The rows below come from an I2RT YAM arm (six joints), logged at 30 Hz.
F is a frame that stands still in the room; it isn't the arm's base.
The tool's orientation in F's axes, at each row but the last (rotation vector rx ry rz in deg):
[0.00, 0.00, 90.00]
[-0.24, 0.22, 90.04]
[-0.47, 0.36, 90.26]
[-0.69, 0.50, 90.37]
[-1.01, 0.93, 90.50]
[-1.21, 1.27, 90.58]
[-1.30, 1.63, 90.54]
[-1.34, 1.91, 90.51]
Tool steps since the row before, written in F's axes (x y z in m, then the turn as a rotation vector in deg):
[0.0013, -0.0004, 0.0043, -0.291, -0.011, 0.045]
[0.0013, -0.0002, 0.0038, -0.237, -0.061, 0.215]
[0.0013, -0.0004, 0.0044, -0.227, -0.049, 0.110]
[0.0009, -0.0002, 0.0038, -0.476, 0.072, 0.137]
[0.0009, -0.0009, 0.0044, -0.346, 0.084, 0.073]
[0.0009, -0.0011, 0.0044, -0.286, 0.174, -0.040]
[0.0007, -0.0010, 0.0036, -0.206, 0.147, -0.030]
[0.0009, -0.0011, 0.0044, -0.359, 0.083, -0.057]
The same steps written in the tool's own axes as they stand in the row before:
[-0.0004, -0.0013, 0.0043, -0.011, 0.291, 0.045]
[-0.0002, -0.0013, 0.0038, -0.062, 0.237, 0.215]
[-0.0004, -0.0013, 0.0044, -0.049, 0.227, 0.110]
[-0.0003, -0.0009, 0.0038, 0.073, 0.475, 0.139]
[-0.0010, -0.0009, 0.0044, 0.085, 0.345, 0.075]
[-0.0012, -0.0009, 0.0044, 0.178, 0.284, -0.035]
[-0.0011, -0.0007, 0.0036, 0.150, 0.204, -0.026]
[-0.0013, -0.0009, 0.0044, 0.088, 0.358, -0.056]

